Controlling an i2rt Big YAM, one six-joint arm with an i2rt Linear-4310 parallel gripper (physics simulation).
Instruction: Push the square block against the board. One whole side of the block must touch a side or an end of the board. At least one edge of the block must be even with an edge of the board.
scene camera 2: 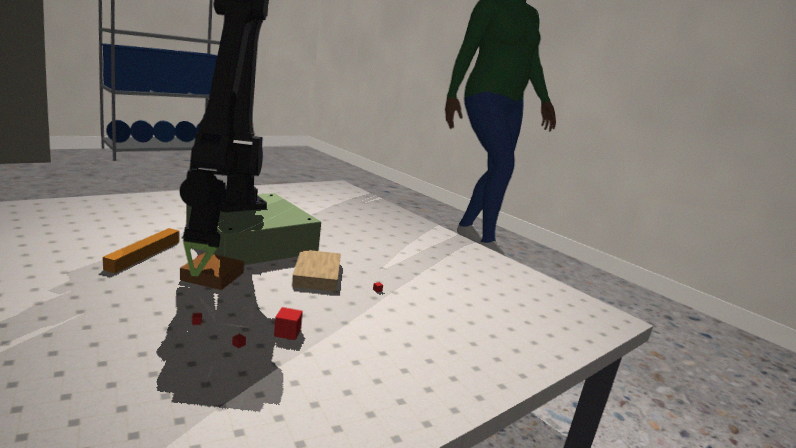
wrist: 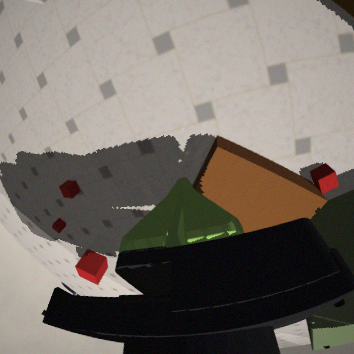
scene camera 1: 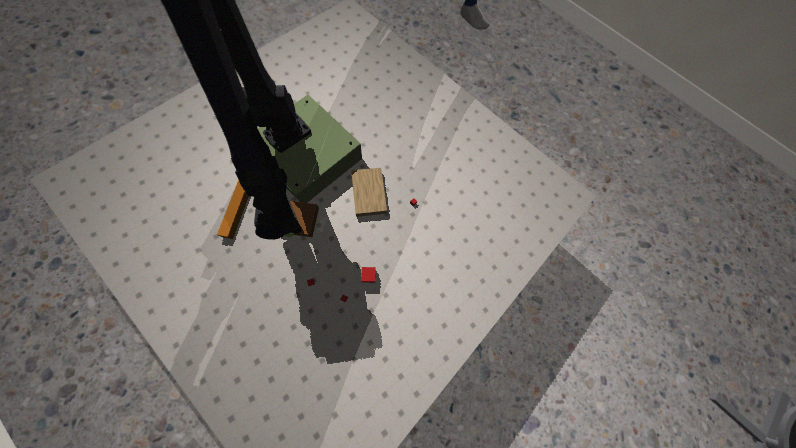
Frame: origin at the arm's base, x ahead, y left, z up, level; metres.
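Seen in the pictures: gripper, fingertip midpoint: (scene camera 2: 194, 276) (wrist: 183, 183) (scene camera 1: 290, 235); arm's base, link origin: (scene camera 2: 239, 205) (scene camera 1: 288, 133).
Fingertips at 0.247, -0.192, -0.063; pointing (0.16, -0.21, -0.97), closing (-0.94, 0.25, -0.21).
Pixels of each thing's top centre, then the offset from my fingertips to it, as dx, dy, dz.
- square block, top centre: (wrist: 243, 222) (scene camera 2: 212, 264) (scene camera 1: 297, 217) -0.032, +0.050, +0.006
- board, top centre: (scene camera 2: 318, 263) (scene camera 1: 368, 189) +0.039, +0.273, +0.006
- orange bar, top centre: (scene camera 2: 143, 242) (scene camera 1: 235, 201) -0.192, -0.058, +0.008
- red cube, top centre: (scene camera 2: 289, 313) (wrist: 86, 275) (scene camera 1: 368, 274) +0.243, +0.097, +0.017
The square block (scene camera 1: 306, 215) (scene camera 2: 227, 274) (wrist: 255, 195) is flat and orange-brown; the arm hides part of it in scene camera 1. The board (scene camera 1: 368, 190) (scene camera 2: 317, 264) is a light wood-grain rectangle to its right in both scene views. A gap separates them, and the block sits turned relative to the board. The board does not show in the wrist view. My gripper (scene camera 1: 289, 233) (scene camera 2: 195, 272) (wrist: 183, 183) is shut and empty, its green fingertips low beside the block, on the side away from the board. Whether they touch the block cannot be told.
An orange bar (scene camera 1: 233, 211) (scene camera 2: 140, 251) lies left of the block. The green base box (scene camera 1: 334, 139) (scene camera 2: 284, 242) stands behind block and board. A red cube (scene camera 1: 368, 274) (scene camera 2: 288, 323) (wrist: 92, 266) and several tiny red cubes lie around; one (wrist: 325, 178) is near the block.
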